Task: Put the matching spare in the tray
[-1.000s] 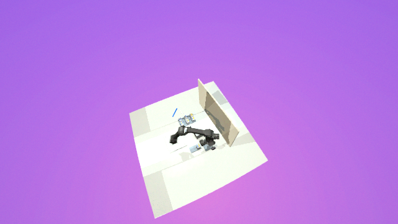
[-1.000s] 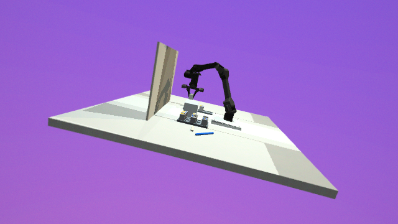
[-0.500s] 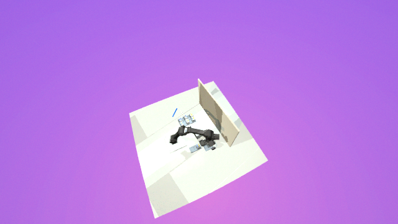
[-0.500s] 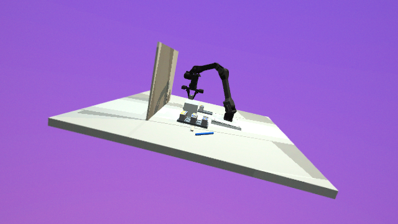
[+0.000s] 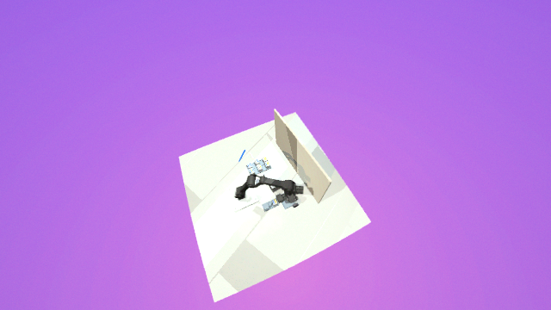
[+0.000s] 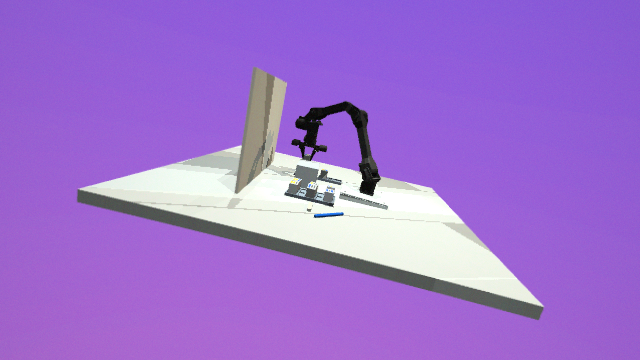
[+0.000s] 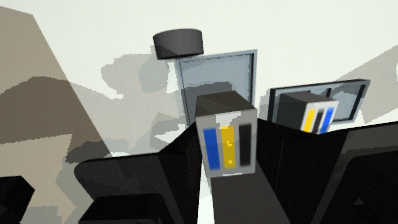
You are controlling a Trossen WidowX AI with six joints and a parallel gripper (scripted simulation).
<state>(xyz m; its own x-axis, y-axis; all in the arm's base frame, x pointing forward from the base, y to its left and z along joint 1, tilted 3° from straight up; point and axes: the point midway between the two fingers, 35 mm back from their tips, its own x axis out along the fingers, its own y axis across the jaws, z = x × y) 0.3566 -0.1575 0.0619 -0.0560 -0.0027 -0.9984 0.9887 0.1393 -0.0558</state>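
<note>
Right now my gripper tip is 10 mm past the grey-blue tray, 10 mm to the right of it and 70 mm above it. From my gripper tip the other things lie so: dark round cylinder 40 mm ahead, 70 mm to the right, 50 mm below; grey spare block 20 mm above; tan board 160 mm ahead, 230 mm to the left, 150 mm above.
</note>
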